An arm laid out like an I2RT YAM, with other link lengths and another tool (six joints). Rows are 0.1 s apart.
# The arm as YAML. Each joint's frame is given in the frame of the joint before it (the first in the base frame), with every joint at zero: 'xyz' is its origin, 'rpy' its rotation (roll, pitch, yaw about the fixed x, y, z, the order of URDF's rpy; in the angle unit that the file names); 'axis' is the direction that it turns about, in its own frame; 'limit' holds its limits. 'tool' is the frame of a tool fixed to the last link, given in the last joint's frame.
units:
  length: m
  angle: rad
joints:
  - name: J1
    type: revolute
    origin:
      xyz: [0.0, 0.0, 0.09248]
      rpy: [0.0, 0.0, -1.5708]
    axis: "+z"
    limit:
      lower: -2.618
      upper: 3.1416
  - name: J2
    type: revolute
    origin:
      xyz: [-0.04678, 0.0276, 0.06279]
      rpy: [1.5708, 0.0, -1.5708]
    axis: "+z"
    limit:
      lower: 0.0
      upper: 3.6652
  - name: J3
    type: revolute
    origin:
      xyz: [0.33, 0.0, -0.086]
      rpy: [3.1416, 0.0, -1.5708]
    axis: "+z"
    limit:
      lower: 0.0
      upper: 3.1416
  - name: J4
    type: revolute
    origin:
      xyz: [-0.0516, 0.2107, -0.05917]
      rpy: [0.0, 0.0, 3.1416]
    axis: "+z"
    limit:
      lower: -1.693
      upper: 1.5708
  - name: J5
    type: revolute
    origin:
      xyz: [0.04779, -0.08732, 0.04]
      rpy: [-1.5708, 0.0, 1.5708]
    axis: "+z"
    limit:
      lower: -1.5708
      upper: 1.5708
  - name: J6
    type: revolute
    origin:
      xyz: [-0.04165, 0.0, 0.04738]
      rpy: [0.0, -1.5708, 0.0]
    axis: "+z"
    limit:
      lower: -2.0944
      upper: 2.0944
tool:
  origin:
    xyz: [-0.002, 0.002, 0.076]
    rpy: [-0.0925, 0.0, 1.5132]
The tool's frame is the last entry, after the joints.
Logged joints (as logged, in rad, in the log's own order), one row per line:
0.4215, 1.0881, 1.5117, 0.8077, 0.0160, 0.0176
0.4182, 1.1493, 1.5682, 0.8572, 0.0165, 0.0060
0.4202, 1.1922, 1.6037, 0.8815, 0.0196, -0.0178
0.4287, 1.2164, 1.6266, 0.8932, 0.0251, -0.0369
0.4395, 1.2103, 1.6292, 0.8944, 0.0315, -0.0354
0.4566, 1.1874, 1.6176, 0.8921, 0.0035, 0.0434
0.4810, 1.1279, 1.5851, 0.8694, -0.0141, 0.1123
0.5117, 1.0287, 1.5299, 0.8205, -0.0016, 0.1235
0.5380, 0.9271, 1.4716, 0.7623, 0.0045, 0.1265
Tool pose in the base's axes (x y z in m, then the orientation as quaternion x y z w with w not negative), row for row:
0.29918, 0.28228, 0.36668, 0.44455, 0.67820, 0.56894, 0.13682
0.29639, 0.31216, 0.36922, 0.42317, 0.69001, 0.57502, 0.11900
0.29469, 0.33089, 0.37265, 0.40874, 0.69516, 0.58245, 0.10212
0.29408, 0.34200, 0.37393, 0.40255, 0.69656, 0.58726, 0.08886
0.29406, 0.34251, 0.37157, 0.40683, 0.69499, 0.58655, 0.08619
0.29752, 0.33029, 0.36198, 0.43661, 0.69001, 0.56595, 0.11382
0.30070, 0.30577, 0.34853, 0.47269, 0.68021, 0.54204, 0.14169
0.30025, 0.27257, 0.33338, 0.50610, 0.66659, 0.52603, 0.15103
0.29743, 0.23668, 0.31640, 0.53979, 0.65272, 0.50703, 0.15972
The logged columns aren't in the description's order. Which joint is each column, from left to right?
Columns, left to right: J6, J3, J2, J1, J4, J5.
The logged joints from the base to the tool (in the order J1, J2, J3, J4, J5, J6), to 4 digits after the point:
0.8077, 1.5117, 1.0881, 0.0160, 0.0176, 0.4215
0.8572, 1.5682, 1.1493, 0.0165, 0.0060, 0.4182
0.8815, 1.6037, 1.1922, 0.0196, -0.0178, 0.4202
0.8932, 1.6266, 1.2164, 0.0251, -0.0369, 0.4287
0.8944, 1.6292, 1.2103, 0.0315, -0.0354, 0.4395
0.8921, 1.6176, 1.1874, 0.0035, 0.0434, 0.4566
0.8694, 1.5851, 1.1279, -0.0141, 0.1123, 0.4810
0.8205, 1.5299, 1.0287, -0.0016, 0.1235, 0.5117
0.7623, 1.4716, 0.9271, 0.0045, 0.1265, 0.5380

